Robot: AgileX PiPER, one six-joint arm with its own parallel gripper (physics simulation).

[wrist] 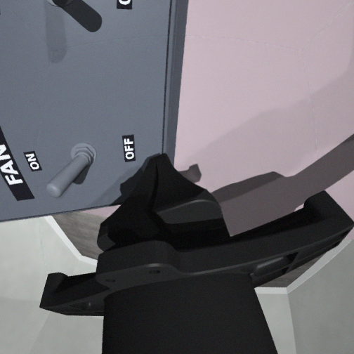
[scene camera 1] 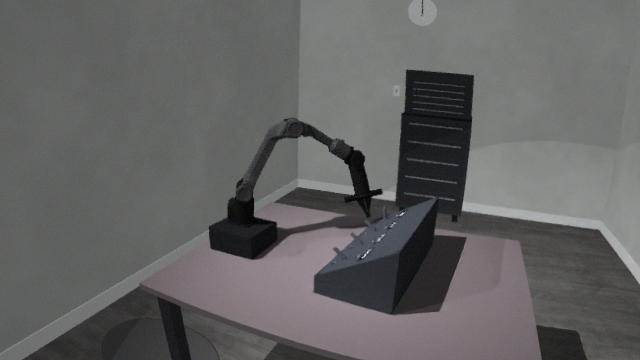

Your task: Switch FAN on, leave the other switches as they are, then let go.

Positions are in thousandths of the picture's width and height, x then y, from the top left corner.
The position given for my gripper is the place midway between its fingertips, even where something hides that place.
I see my gripper (wrist: 459, 468) and a fan lever (wrist: 165, 521).
